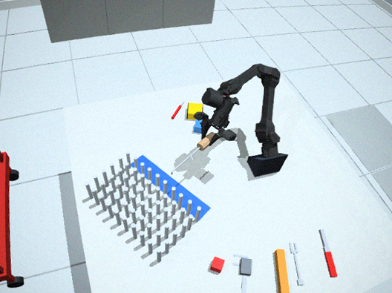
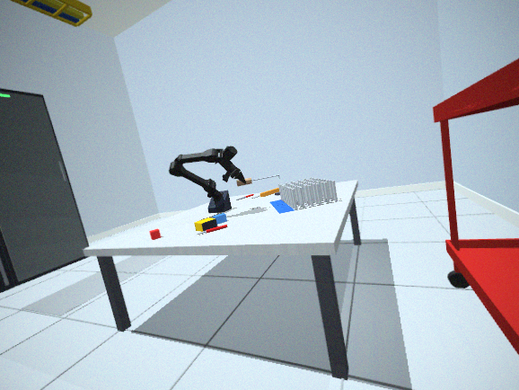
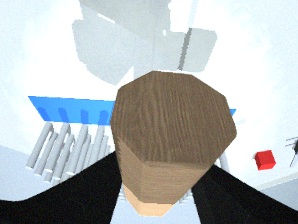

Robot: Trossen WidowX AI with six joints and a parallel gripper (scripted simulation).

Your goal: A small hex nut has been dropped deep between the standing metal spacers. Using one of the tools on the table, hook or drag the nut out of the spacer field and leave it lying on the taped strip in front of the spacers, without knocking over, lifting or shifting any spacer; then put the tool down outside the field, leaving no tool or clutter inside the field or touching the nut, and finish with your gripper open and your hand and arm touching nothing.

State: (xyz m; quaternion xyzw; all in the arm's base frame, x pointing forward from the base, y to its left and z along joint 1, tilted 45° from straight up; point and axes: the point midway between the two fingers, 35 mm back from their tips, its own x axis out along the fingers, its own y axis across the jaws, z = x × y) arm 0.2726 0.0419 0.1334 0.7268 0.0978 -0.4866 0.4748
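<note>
Right now the blue taped strip is 16 cm ahead of my gripper tip, 8 cm to the left of it and 17 cm below it. Also, from my gripper tip: fork tool 27 cm behind, 51 cm to the left, 17 cm below; blue block 4 cm behind, 23 cm to the right, 15 cm below; metal rod 8 cm ahead, 6 cm to the left.
</note>
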